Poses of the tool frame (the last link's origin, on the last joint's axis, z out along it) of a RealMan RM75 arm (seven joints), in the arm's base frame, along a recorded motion.
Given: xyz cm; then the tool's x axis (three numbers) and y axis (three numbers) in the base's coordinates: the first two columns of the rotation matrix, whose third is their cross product.
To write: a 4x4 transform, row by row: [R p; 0 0 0 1], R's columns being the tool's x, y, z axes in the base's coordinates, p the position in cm. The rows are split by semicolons. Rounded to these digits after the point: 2 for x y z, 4 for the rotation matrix.
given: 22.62 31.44 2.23 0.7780 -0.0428 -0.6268 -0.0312 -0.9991 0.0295
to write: 0.7780 -0.0312 -0.6275 22.62; -0.0428 -0.9991 -0.0034 31.44; -0.6268 0.0295 -0.7786 2.23; 0 0 0 1
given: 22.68 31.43 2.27 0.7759 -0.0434 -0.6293 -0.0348 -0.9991 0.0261
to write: 0.7759 -0.0348 -0.6299 22.68; -0.0434 -0.9991 0.0016 31.43; -0.6293 0.0261 -0.7767 2.27; 0 0 0 1
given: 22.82 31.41 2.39 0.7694 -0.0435 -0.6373 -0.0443 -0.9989 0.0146
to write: 0.7694 -0.0443 -0.6372 22.82; -0.0435 -0.9989 0.0170 31.41; -0.6373 0.0146 -0.7705 2.39; 0 0 0 1
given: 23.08 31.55 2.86 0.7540 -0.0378 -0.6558 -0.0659 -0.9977 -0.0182
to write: 0.7540 -0.0659 -0.6536 23.08; -0.0378 -0.9977 0.0569 31.55; -0.6558 -0.0182 -0.7548 2.86; 0 0 0 1
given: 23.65 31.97 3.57 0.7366 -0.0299 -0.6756 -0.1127 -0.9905 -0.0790
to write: 0.7366 -0.1127 -0.6668 23.65; -0.0299 -0.9905 0.1343 31.97; -0.6756 -0.0790 -0.7330 3.57; 0 0 0 1
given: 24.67 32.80 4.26 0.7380 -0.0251 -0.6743 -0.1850 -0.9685 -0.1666
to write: 0.7380 -0.1850 -0.6489 24.67; -0.0251 -0.9685 0.2477 32.80; -0.6743 -0.1666 -0.7194 4.26; 0 0 0 1
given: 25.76 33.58 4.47 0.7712 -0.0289 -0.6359 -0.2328 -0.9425 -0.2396
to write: 0.7712 -0.2328 -0.5924 25.76; -0.0289 -0.9425 0.3328 33.58; -0.6359 -0.2396 -0.7336 4.47; 0 0 0 1
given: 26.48 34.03 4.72 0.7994 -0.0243 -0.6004 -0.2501 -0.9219 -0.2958
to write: 0.7994 -0.2501 -0.5463 26.48; -0.0243 -0.9219 0.3866 34.03; -0.6004 -0.2958 -0.7430 4.72; 0 0 0 1
